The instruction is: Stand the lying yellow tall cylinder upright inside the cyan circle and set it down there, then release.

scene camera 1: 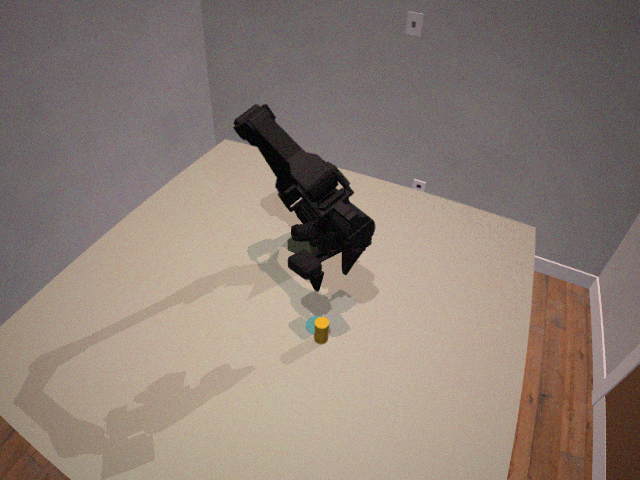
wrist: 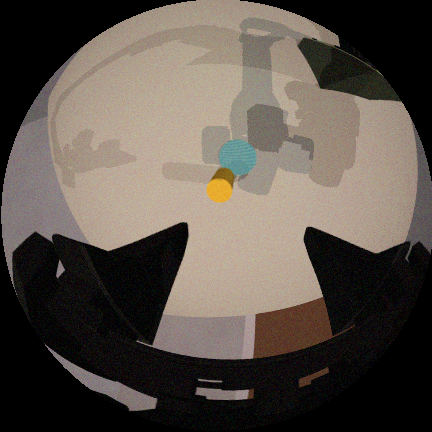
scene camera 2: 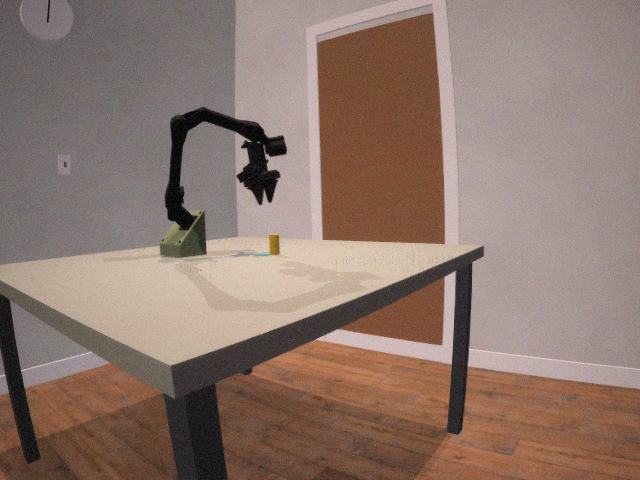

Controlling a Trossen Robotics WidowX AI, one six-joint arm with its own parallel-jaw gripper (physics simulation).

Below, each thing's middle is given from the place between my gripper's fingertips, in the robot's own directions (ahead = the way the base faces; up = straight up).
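With the yellow tall cylinder (wrist: 219, 188), my hand is 4 cm short of it and 14 cm above it. There's a cyan circle (wrist: 239, 156) too, and that's 17 cm below my hand, 1 cm ahead of it and 2 cm to the right of it.
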